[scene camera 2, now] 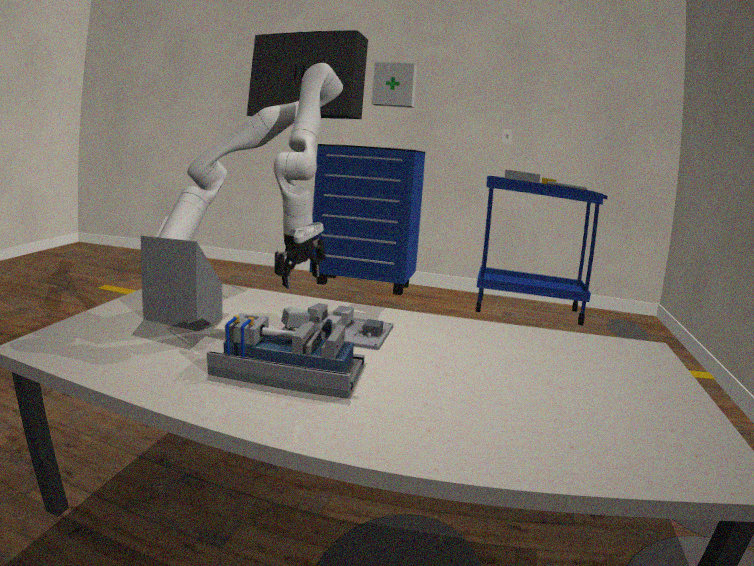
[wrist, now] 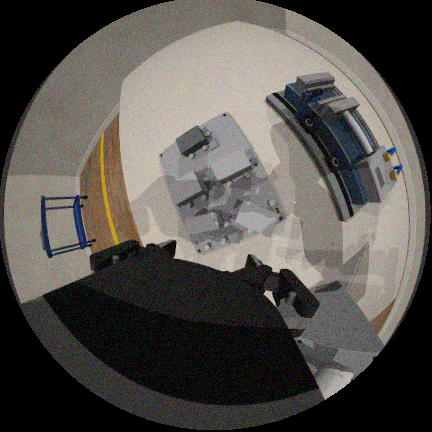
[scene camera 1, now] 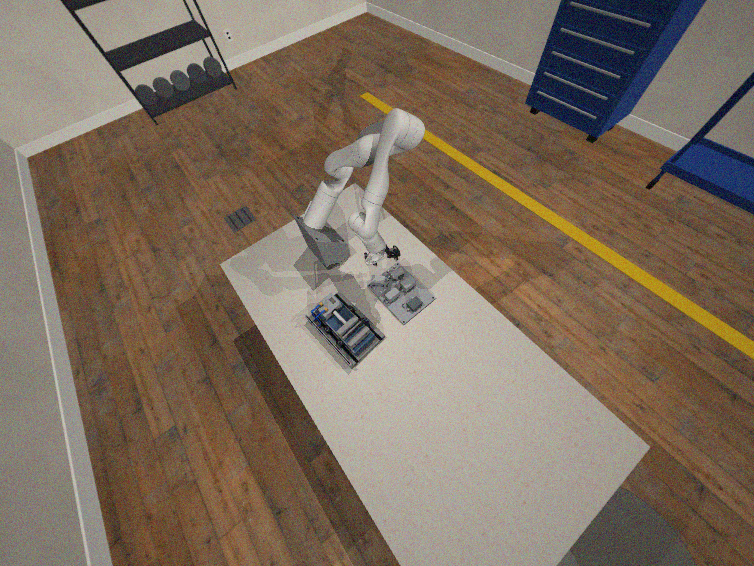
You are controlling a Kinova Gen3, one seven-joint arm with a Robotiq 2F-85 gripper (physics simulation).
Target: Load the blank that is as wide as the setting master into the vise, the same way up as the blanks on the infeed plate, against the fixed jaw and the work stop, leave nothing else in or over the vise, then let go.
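Where they show: gripper, fingertip midpoint: (scene camera 2: 301, 282) (wrist: 209, 255) (scene camera 1: 386, 261); arm's base, link origin: (scene camera 2: 168, 252) (scene camera 1: 312, 225).
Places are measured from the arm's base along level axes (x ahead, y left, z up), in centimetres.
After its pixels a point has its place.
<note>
My gripper (scene camera 1: 382, 254) @[x 34.5, y 13.2, z -7.2 cm] (scene camera 2: 302, 279) @[x 34.5, y 13.2, z -7.2 cm] (wrist: 209, 255) @[x 34.5, y 13.2, z -7.2 cm] is open and empty, above the robot-side end of the infeed plate (scene camera 1: 405, 314) @[x 55.1, y 4.8, z -17.4 cm] (scene camera 2: 383, 339) @[x 58.1, y 7.0, z -17.7 cm] (wrist: 231, 131) @[x 52.2, y 2.9, z -17.5 cm]. Several light grey blanks stand on the plate among pins. In the wrist view, one blank (wrist: 231, 166) @[x 44.4, y 6.6, z -13.9 cm] is near its middle, another (wrist: 191, 187) @[x 44.9, y 14.2, z -13.9 cm] left of that, one (wrist: 202, 222) @[x 38.7, y 15.2, z -13.9 cm] nearer me, and one (wrist: 260, 218) @[x 35.2, y 6.3, z -13.3 cm] turned askew at right. Shadows blur their widths. The darker setting master (scene camera 1: 414, 303) @[x 54.8, y 10.5, z -15.0 cm] (scene camera 2: 372, 327) @[x 54.9, y 8.1, z -15.3 cm] (wrist: 192, 140) @[x 53.6, y 10.3, z -15.0 cm] sits at the far end. The blue vise (scene camera 1: 342, 321) @[x 41.9, y -18.1, z -9.8 cm] (scene camera 2: 286, 354) @[x 43.0, y -23.2, z -12.7 cm] (wrist: 326, 136) @[x 41.9, y -12.2, z -14.1 cm] shows no blank between its jaws; the work stop is unclear.
The vise stands on a grey base (scene camera 2: 274, 372) @[x 42.0, y -27.7, z -15.0 cm] beside the plate, with blue-and-yellow fittings (wrist: 391, 159) at one end. Its two grey jaws (wrist: 316, 81) stand up at the other end. The robot's grey pedestal (scene camera 1: 322, 243) @[x 12.6, y -3.4, z 1.3 cm] (scene camera 2: 173, 280) @[x 4.9, y -5.2, z -5.9 cm] (wrist: 340, 315) @[x 12.7, y -1.7, z -8.1 cm] is behind the vise and plate.
</note>
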